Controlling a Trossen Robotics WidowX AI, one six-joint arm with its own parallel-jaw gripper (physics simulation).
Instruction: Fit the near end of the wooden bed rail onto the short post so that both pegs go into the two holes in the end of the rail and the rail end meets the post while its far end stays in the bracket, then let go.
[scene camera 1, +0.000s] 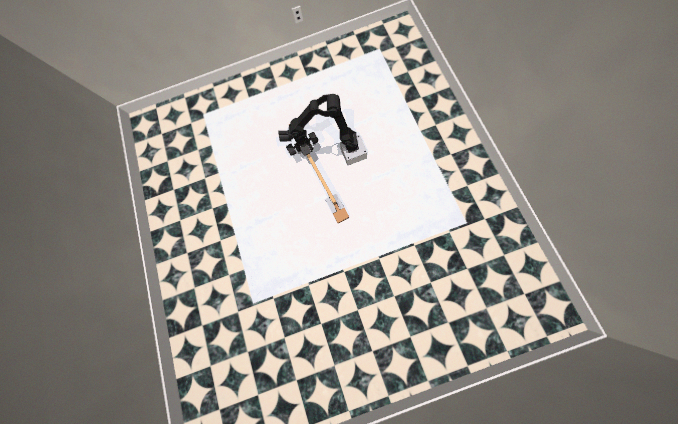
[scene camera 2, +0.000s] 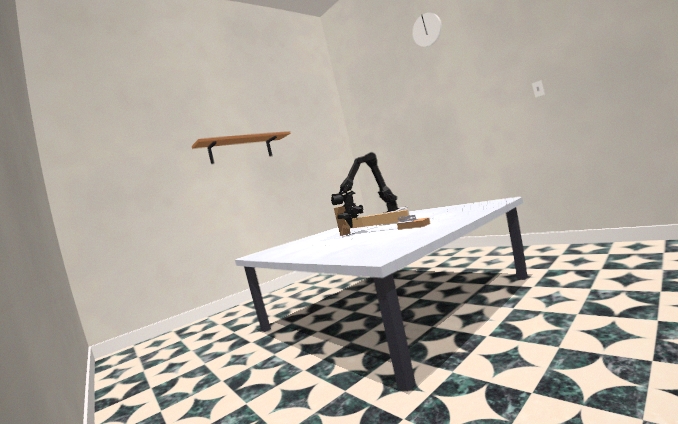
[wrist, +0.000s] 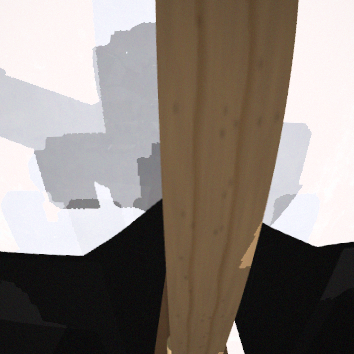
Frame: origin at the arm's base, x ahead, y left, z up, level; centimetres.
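Where they show: gripper, fingertip midpoint: (scene camera 2: 352, 227); arm's base, link origin: (scene camera 1: 352, 146) (scene camera 2: 393, 210).
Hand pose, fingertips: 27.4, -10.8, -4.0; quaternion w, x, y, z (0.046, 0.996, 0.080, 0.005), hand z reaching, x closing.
Note:
Things, the pixels of their top centre, and the offset from my fingertips, as dx, dy, dz. Level surfaces: height alone.
- long wooden bed rail, top centre: (scene camera 2: 374, 215) (scene camera 1: 316, 169) -2.9, +17.9, +5.5
- orange-brown block, top centre: (scene camera 2: 412, 220) (scene camera 1: 337, 207) -6.7, +42.0, -0.5
- white table, surface height: dz -4.0
The long wooden bed rail (scene camera 1: 322, 179) (scene camera 2: 380, 218) (wrist: 220, 150) stands on edge above the table. Its far end is at the grey bracket (scene camera 1: 330, 202) (scene camera 2: 407, 218) on an orange-brown block (scene camera 1: 341, 215) (scene camera 2: 414, 224). The short post (scene camera 2: 338, 214) stands upright at the rail's near end, partly behind my gripper. My gripper (scene camera 1: 307, 151) (scene camera 2: 346, 218) (wrist: 187, 206) points down and is shut on the rail near that end, one black finger on each side. The pegs, the holes and the meeting of rail and post are hidden, so I cannot tell whether they touch.
The white table (scene camera 1: 280, 240) (scene camera 2: 320, 252) bears the assembly. The arm's grey base (scene camera 1: 356, 153) stands to the right of my gripper in scene camera 1. A wall shelf (scene camera 2: 242, 139) hangs well away from the table.

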